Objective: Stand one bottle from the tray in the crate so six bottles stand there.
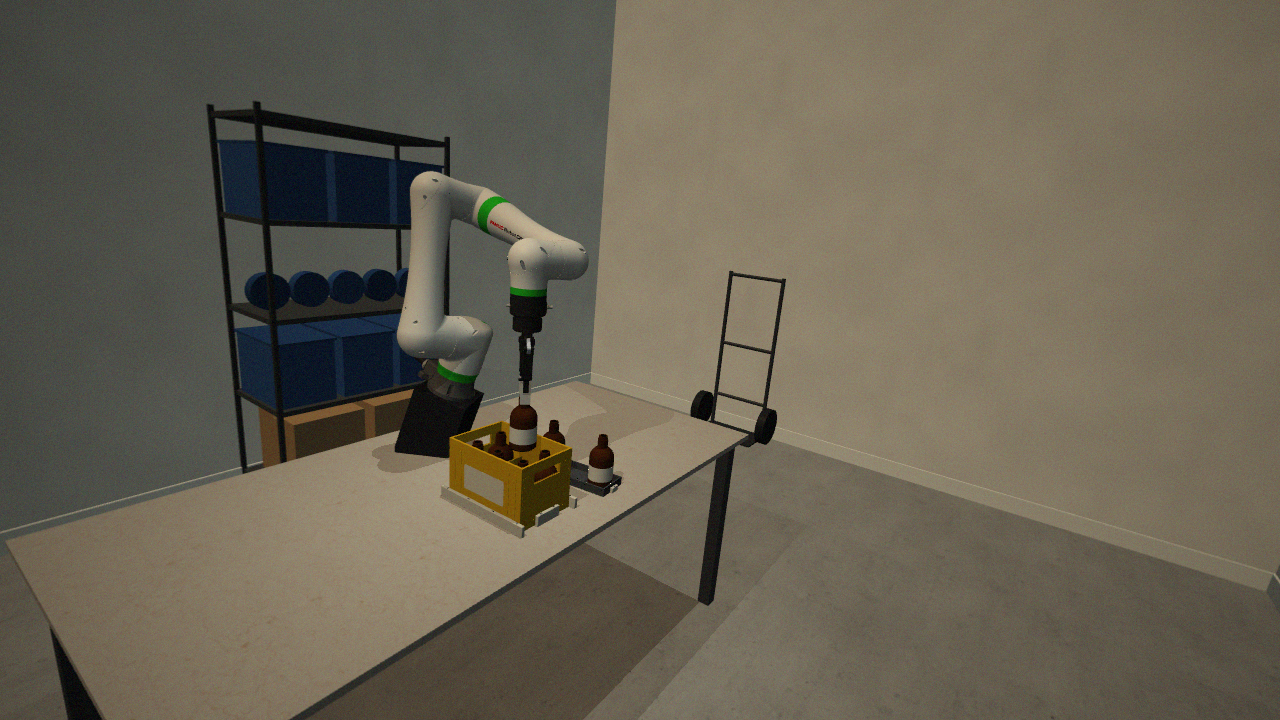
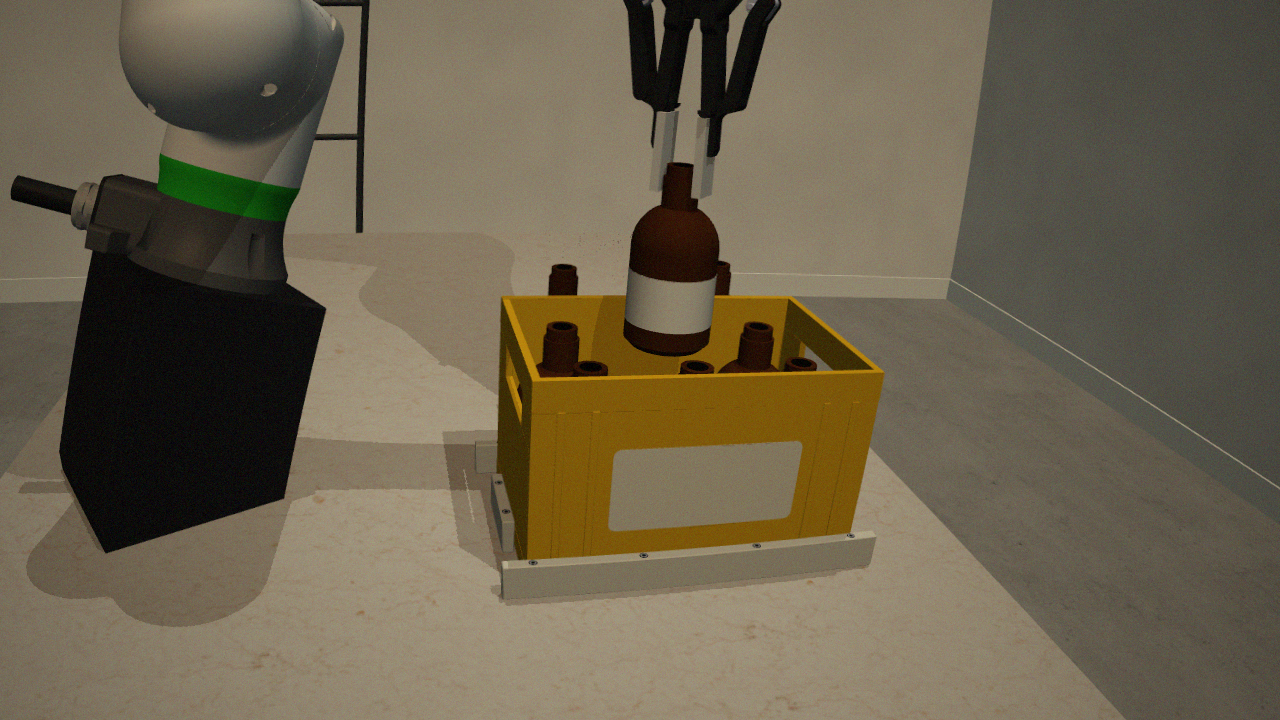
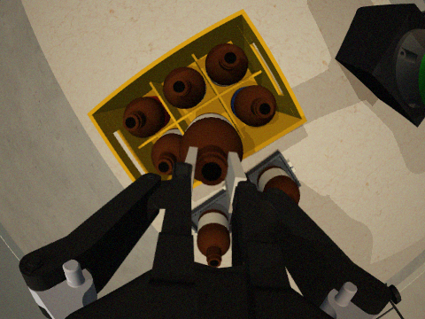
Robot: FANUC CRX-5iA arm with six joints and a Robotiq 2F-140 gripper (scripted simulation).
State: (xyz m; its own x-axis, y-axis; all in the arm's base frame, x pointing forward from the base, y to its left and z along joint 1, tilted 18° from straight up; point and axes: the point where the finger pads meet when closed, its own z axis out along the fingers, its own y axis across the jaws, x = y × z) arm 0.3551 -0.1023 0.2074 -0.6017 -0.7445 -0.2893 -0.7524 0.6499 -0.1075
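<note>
My hand is 230 mm above the yellow crate and 40 mm to the left of it. From my hand the other things lie so: grey tray 300 mm below, 190 mm to the left, 30 mm ahead.
</note>
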